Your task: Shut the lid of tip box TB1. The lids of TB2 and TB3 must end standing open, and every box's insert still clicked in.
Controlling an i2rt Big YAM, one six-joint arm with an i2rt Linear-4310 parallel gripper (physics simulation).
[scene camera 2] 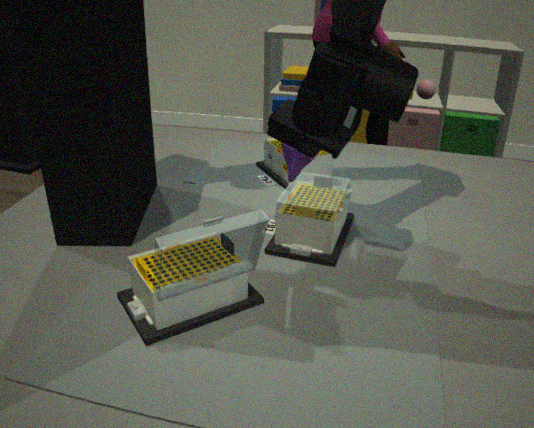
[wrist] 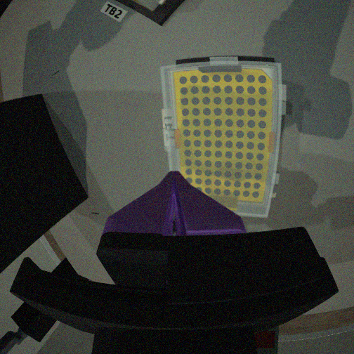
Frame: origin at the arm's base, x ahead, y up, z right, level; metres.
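Seen in the pictures: gripper, between the fingertips: (scene camera 2: 291, 179).
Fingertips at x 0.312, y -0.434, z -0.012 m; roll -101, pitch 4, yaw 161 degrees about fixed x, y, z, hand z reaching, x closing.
Observation:
Offsets run from my fingertips to a thing's top centre. "*": to the spot under its first point.
Tip box TB1 @[dx +0.019, dy -0.019, dz -0.020 m] (scene camera 2: 302, 232) stands mid-table on a dark base. Its clear lid @[* dx +0.064, dy -0.019, dz -0.053 m] (scene camera 2: 341, 184) (wrist: 276, 155) lies over the yellow insert @[dx +0.031, dy -0.022, dz -0.020 m] (scene camera 2: 317, 197) (wrist: 222, 117); whether it is fully down I cannot tell. The insert looks level. My gripper (scene camera 2: 292, 178) (wrist: 173, 178) is shut and empty, its purple tips over the box's edge in the wrist view. The box at front left (scene camera 2: 200, 302), apparently TB3, has its clear lid (scene camera 2: 252, 237) standing open and its insert @[dx -0.073, dy -0.022, dz +0.196 m] (scene camera 2: 187, 260) seated. TB2 @[dx -0.064, dy -0.031, dz -0.230 m] (scene camera 2: 275, 159) is behind, mostly hidden by the gripper; its lid and insert cannot be judged.
A large black block (scene camera 2: 100, 125) (wrist: 35, 175) stands at the left. TB2's label @[* dx -0.102, dy -0.095, dz -0.188 m] (scene camera 2: 266, 180) (wrist: 113, 11) and dark base corner (wrist: 161, 21) show beyond TB1. A shelf unit (scene camera 2: 510, 100) with coloured bins stands against the back wall, and a figure is partly hidden behind the arm.

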